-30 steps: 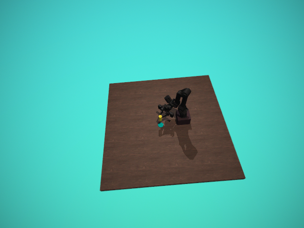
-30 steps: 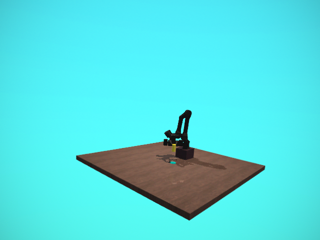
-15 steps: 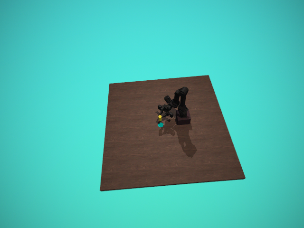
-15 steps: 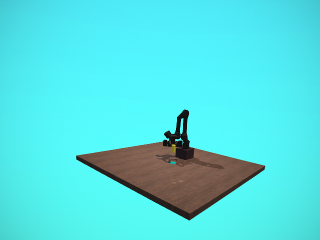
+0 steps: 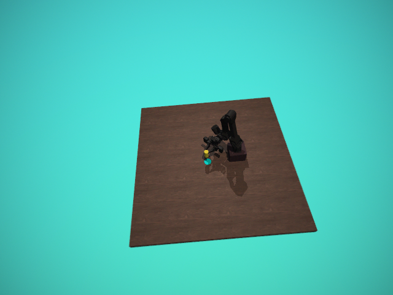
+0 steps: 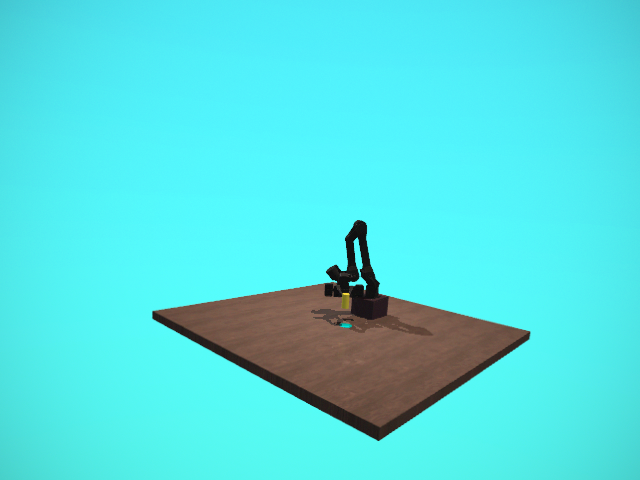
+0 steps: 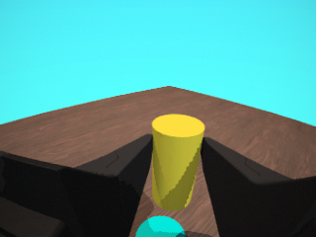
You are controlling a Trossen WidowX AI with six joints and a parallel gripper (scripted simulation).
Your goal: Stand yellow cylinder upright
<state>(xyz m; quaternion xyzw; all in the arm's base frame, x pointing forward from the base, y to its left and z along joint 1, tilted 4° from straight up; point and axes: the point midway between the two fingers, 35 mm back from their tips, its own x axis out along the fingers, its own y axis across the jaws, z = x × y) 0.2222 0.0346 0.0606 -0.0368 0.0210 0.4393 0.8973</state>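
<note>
My gripper tip is now 1 cm past the cyan circle, 1 cm to the right of it and 14 cm above it. From my gripper tip the other things lie so: yellow tall cylinder (2 cm below).
</note>
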